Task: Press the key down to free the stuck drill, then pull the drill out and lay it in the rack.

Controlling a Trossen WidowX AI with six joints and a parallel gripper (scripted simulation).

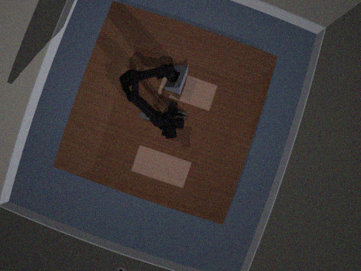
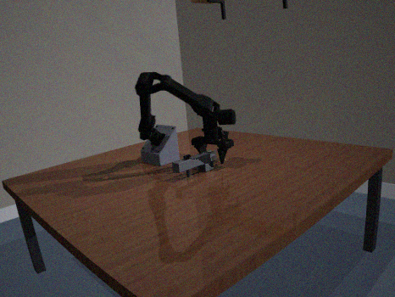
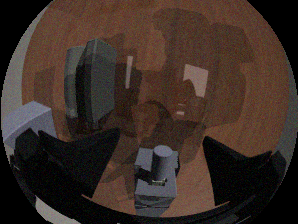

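My gripper tip is now 60 mm to the left of the drill and 30 mm below it. The rest, counted from my gripper tip: dark key (150 mm to the right, 40 mm above, 10 mm ahead); then grey rack (80 mm behind, 40 mm to the left).
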